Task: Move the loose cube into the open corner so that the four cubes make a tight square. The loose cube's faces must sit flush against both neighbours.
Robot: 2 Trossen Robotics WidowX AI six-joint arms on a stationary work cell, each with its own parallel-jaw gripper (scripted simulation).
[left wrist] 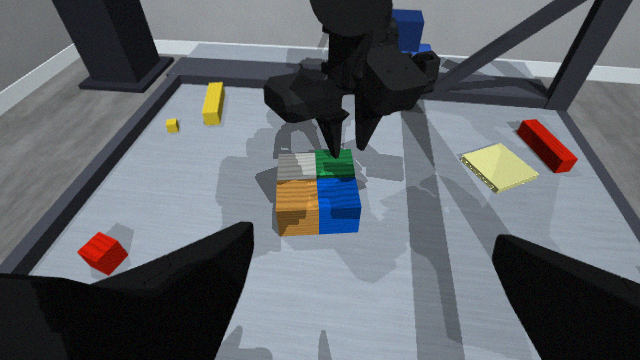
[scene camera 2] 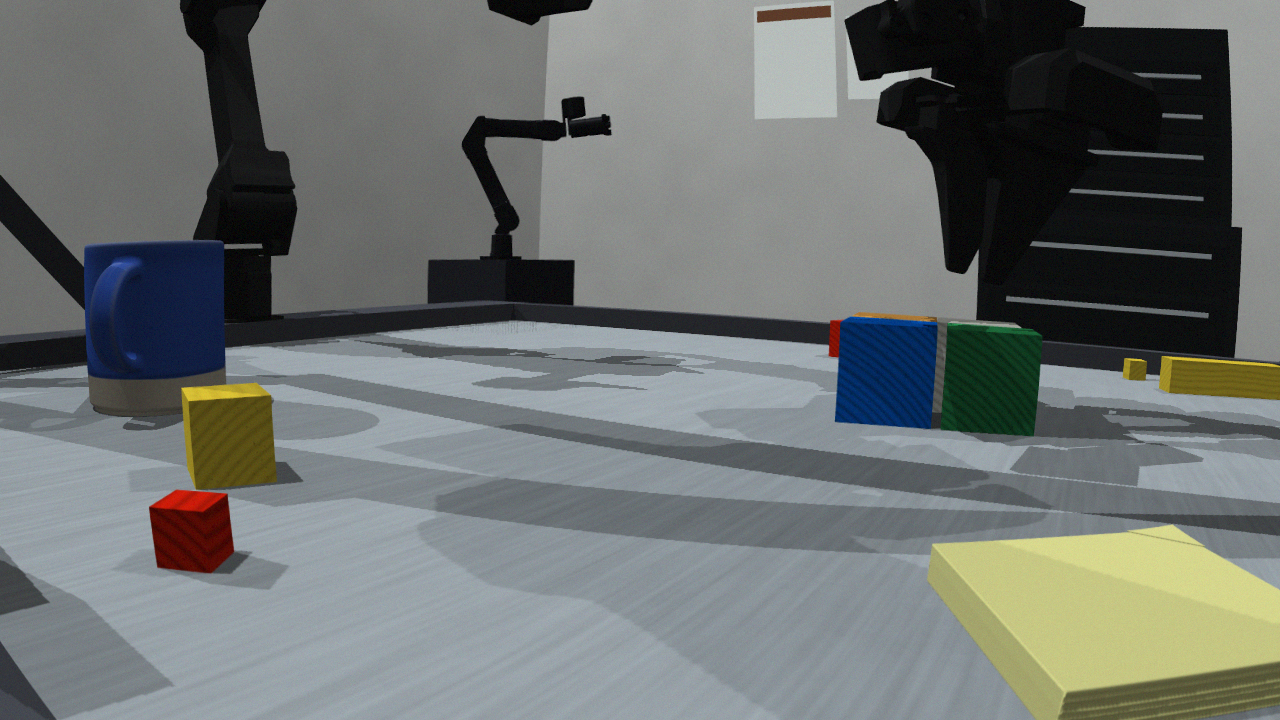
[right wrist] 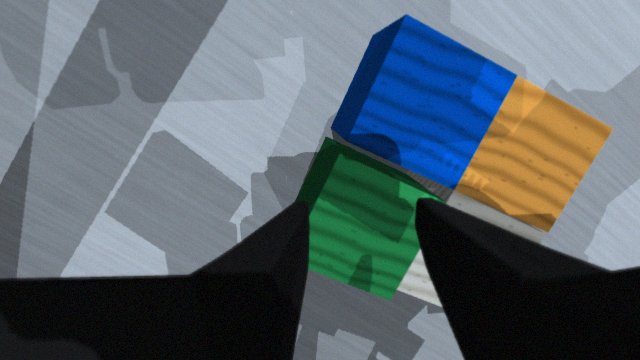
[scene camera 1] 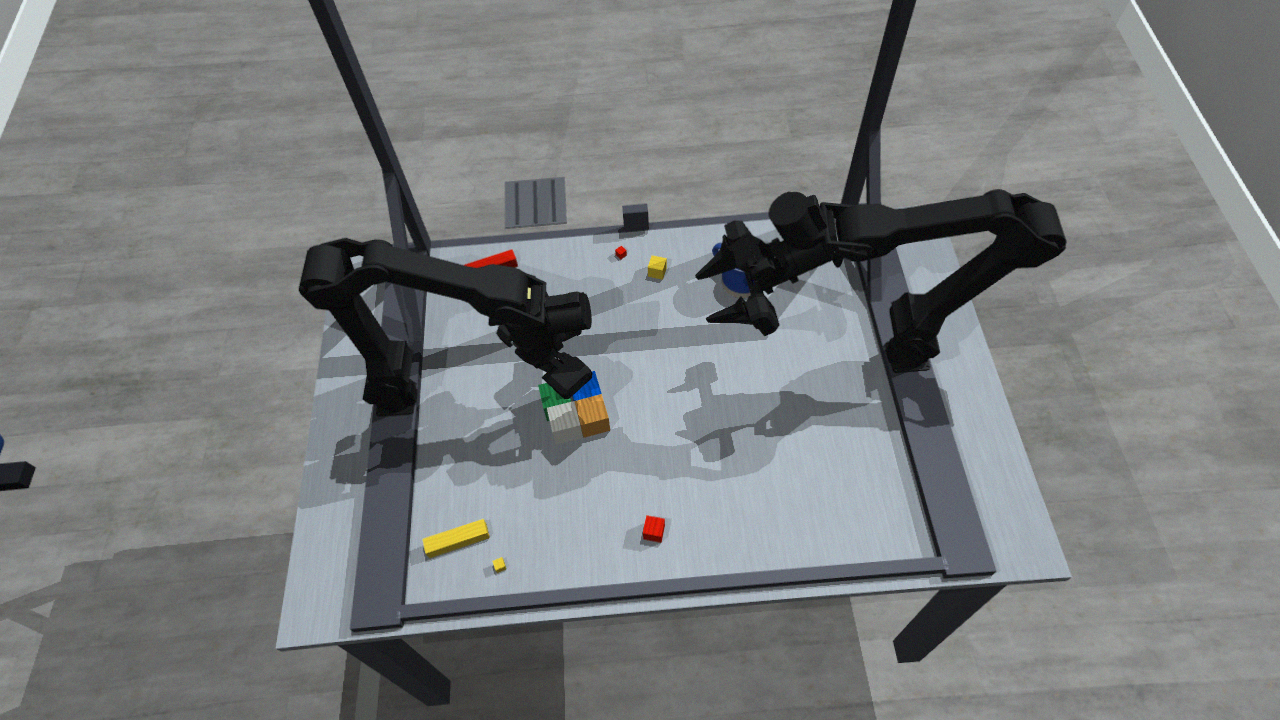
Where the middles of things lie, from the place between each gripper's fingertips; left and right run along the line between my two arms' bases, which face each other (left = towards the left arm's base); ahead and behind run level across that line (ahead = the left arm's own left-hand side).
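The yellow cube (scene camera 2: 228, 429) is 24 cm behind my left hand (scene camera 1: 701, 298), 8 cm to the right of it and 25 cm below it. Counting from that left hand too, I find the orange cube (scene camera 1: 592, 414) 22 cm to the right, 7 cm ahead and 24 cm below, and the blue cube (scene camera 2: 886, 371) 23 cm to the right, 3 cm ahead and 24 cm below. The blue mug (scene camera 2: 171, 315) is 8 cm to the left of my left hand, 20 cm behind it and 23 cm below it.
From my right hand, the white cube (scene camera 2: 942, 323) is 6 cm ahead, 1 cm to the left and 8 cm below; the orange cube is 5 cm ahead, 6 cm to the left and 8 cm below; the blue cube is 1 cm ahead, 5 cm to the left and 8 cm below. My right gripper is 2 cm short of the green cube (scene camera 2: 991, 382) and 8 cm above it.
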